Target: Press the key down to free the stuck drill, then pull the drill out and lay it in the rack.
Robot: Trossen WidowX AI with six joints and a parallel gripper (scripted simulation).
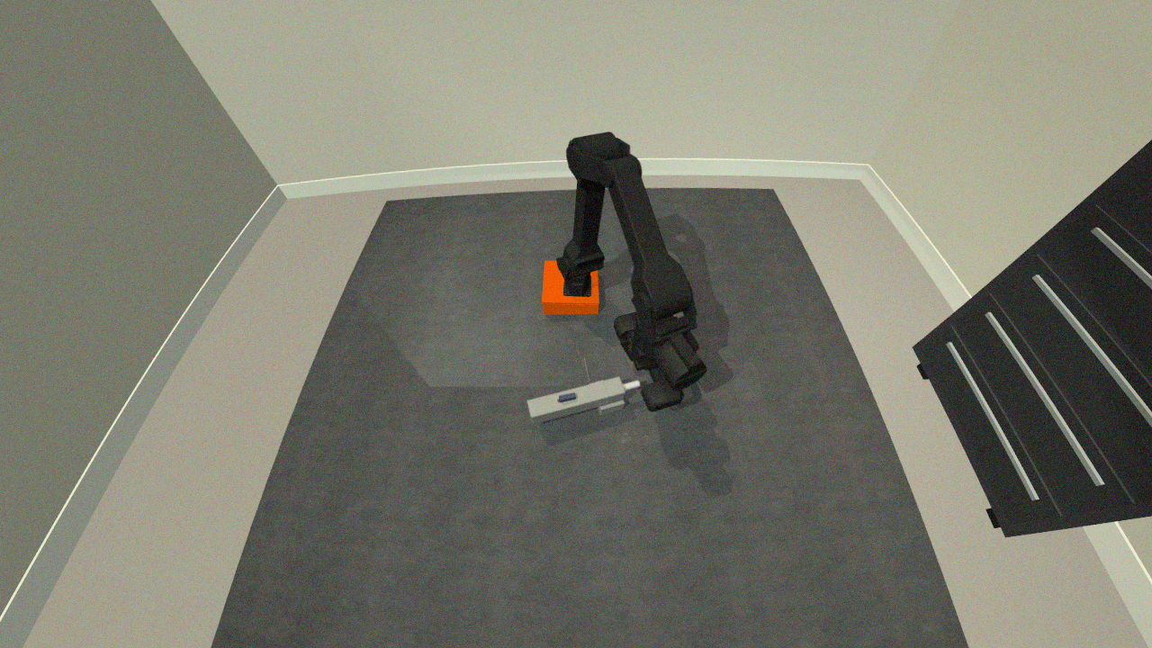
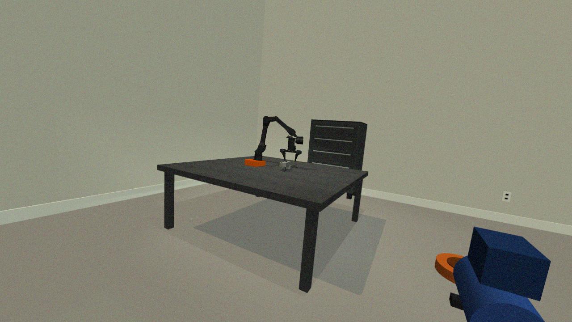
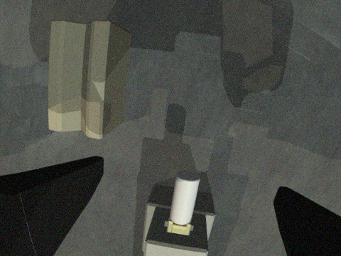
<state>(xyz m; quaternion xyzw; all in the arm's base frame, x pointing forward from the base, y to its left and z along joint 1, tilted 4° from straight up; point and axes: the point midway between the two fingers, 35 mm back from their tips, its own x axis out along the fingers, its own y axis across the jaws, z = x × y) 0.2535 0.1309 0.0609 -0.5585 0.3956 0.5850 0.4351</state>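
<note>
Right now my gripper tip is 60 mm to the left of the drill, 20 mm short of it and 10 mm above it. Round my gripper tip: small blue key (150 mm to the right, 50 mm ahead, 10 mm below); rack (80 mm behind, 40 mm below, 10 mm to the left).
</note>
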